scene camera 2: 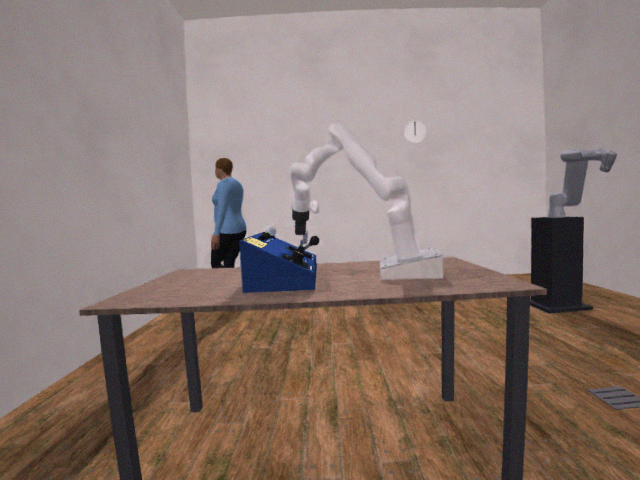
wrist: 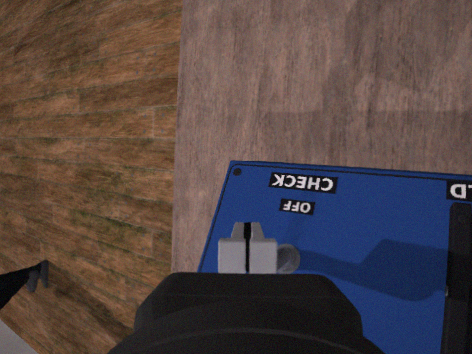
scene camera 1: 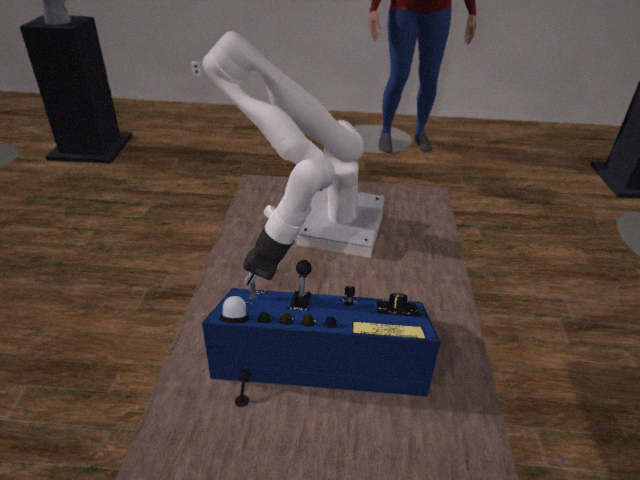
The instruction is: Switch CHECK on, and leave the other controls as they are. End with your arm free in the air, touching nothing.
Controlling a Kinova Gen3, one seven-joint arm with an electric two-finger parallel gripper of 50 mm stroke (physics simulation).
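Frame: origin at the arm's base, x back, y right, z up, level; centimetres.
Seen in the pictures: gripper, fingertip midpoint: [scene camera 2: 304,243] [wrist: 247,239] [scene camera 1: 247,282]; arm's base, origin of the base link: [scene camera 2: 408,257] [scene camera 1: 342,214].
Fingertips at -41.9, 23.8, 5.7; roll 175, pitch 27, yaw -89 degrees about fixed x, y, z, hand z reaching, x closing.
Observation:
Offsets run from my fingertips to a thing's middle, as dx, dy, dz. "pt": to the spot under its first point.
The blue control box {-9.8, -19.2, -5.9} [scene camera 1: 320,356] [scene camera 2: 276,268] [wrist: 350,220] stands on the table. Its CHECK toggle {-1.5, -1.5, -0.5} [scene camera 1: 252,294] [wrist: 289,258] is a small grey lever near the box's far left corner in scene camera 1. In the wrist view a rounded grey part of it shows just right of the fingers, below the CHECK label {+3.4, -1.7, -5.8} [wrist: 303,183] and the OFF label {pt +1.6, -1.7, -4.9} [wrist: 297,206]. The rest is hidden, so its setting cannot be read. My gripper [scene camera 1: 250,281] [scene camera 2: 304,241] [wrist: 247,239] is shut and empty, pointing down right beside the toggle; whether they touch is unclear.
Beside the toggle stands a ball-topped lever [scene camera 1: 303,268] [scene camera 2: 314,240]. Farther right are a small black switch {-2.2, -25.5, -1.7} [scene camera 1: 349,292] and a rotary knob {-2.5, -37.5, -1.3} [scene camera 1: 398,301]. A white dome {pt -17.3, -0.4, +8.2} [scene camera 1: 234,307] and several small coloured domes line the near edge. A small black stand [scene camera 1: 242,387] is in front.

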